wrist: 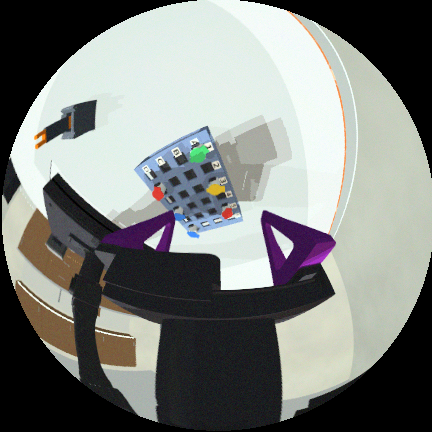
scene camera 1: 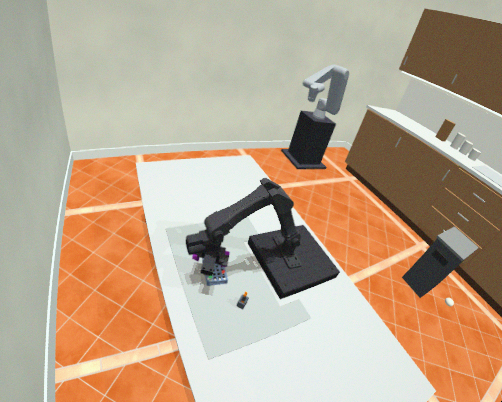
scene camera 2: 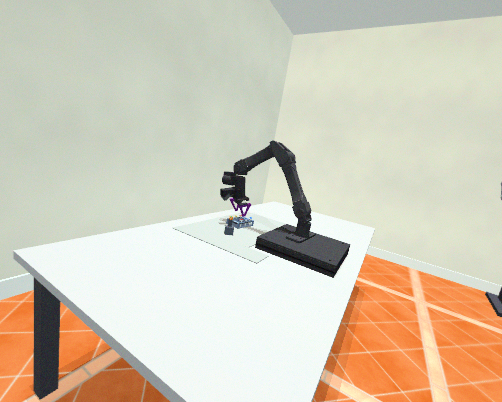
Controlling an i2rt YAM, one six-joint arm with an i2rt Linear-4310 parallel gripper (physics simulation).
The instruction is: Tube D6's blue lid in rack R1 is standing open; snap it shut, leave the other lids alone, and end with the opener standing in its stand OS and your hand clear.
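Seen in the pictures: gripper, fingertip midpoint: (wrist: 217,214) (scene camera 2: 240,213); arm's base, origin of the base link: (scene camera 1: 286,251) (scene camera 2: 301,236).
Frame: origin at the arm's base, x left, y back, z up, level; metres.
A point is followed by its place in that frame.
Observation:
The blue rack R1 (scene camera 1: 217,282) @[x 0.066, y -0.352, z -0.047 m] (scene camera 2: 246,223) @[x -0.033, y -0.340, z -0.044 m] (wrist: 167,152) @[x 0.072, y -0.357, z -0.019 m] stands on the grey mat with its lettered edge away from the gripper in the wrist view. A blue lid (wrist: 193,234) @[x -0.034, y -0.320, z -0.005 m] at the D6 corner juts past the rack's edge, with a grey part beside it. Another blue lid (wrist: 179,217) @[x 0.002, y -0.323, z -0.007 m] is near it in column D. The dark opener (wrist: 56,125) with orange prongs stands in its stand OS (scene camera 1: 242,303) @[x 0.202, y -0.294, z -0.010 m] (scene camera 2: 228,231) @[x 0.199, y -0.276, z -0.031 m] (wrist: 84,119) @[x 0.173, y -0.292, z -0.030 m]. My gripper (scene camera 1: 211,257) @[x -0.002, y -0.373, z 0.006 m] (scene camera 2: 240,212) @[x -0.002, y -0.373, z 0.006 m] (wrist: 217,214) @[x -0.002, y -0.373, z 0.006 m] is open and empty, above the rack, its purple fingers apart. The lid's hinge is too small to make out.
A green lid (wrist: 199,153) @[x 0.059, y -0.386, z -0.007 m], a yellow lid (wrist: 215,189) @[x 0.019, y -0.381, z -0.007 m] and two red lids (wrist: 158,193) @[x 0.044, y -0.326, z -0.007 m] (wrist: 227,213) @[x -0.018, y -0.379, z -0.007 m] are on the rack. The arm's black base (scene camera 1: 295,262) @[x 0.077, y 0.007, z 0.010 m] (scene camera 2: 302,250) @[x 0.161, y 0.077, z -0.001 m] stands on the white table (scene camera 1: 200,175) @[x -0.725, y -0.255, z -0.052 m] (scene camera 2: 200,300) @[x 0.636, y 0.009, z -0.051 m], beside the mat (scene camera 1: 240,330) @[x 0.292, y -0.326, z -0.049 m] (scene camera 2: 200,230) @[x 0.274, y -0.382, z -0.049 m].

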